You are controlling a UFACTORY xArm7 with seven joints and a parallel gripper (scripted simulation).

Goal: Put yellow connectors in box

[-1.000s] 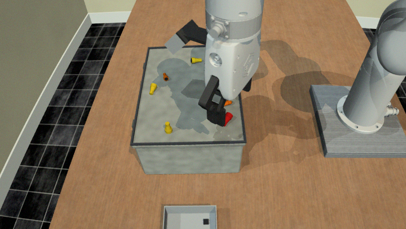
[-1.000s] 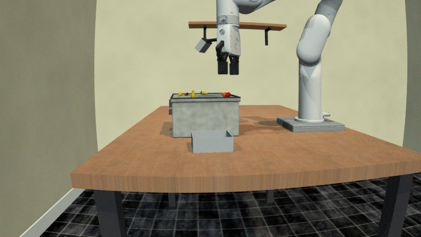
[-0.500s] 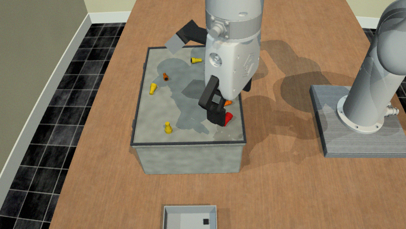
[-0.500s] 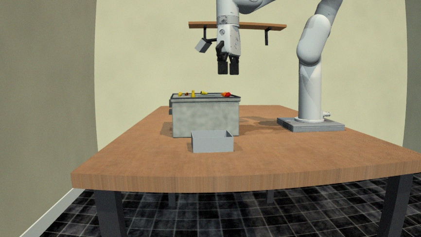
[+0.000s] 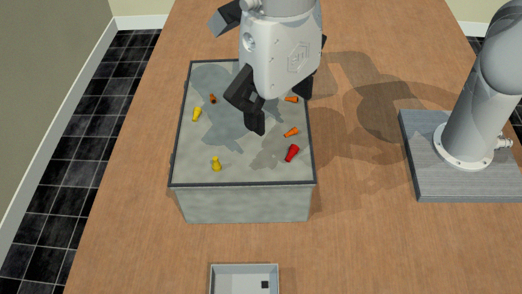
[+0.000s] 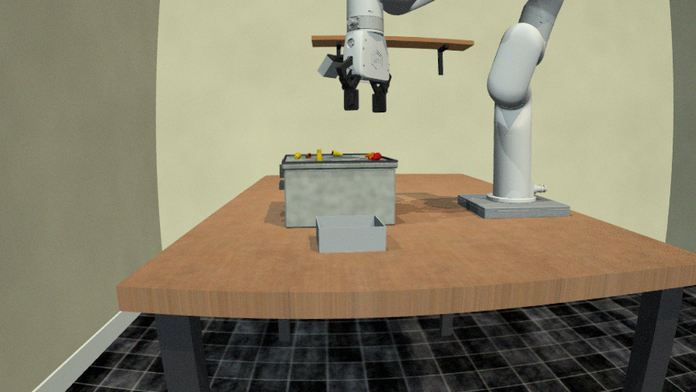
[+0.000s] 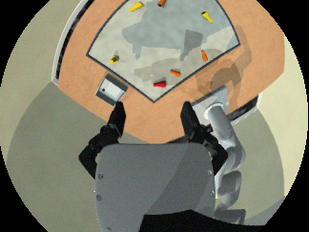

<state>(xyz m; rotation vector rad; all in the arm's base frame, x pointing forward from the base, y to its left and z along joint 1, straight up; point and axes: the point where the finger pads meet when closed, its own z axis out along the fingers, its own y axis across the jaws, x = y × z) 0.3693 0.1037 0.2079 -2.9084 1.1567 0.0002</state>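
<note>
My hand is 2 cm past the red connector and 10 cm above it. From my hand the other things lie so: grey tool case (6 cm ahead, 10 cm to the right, 14 cm below).
</note>
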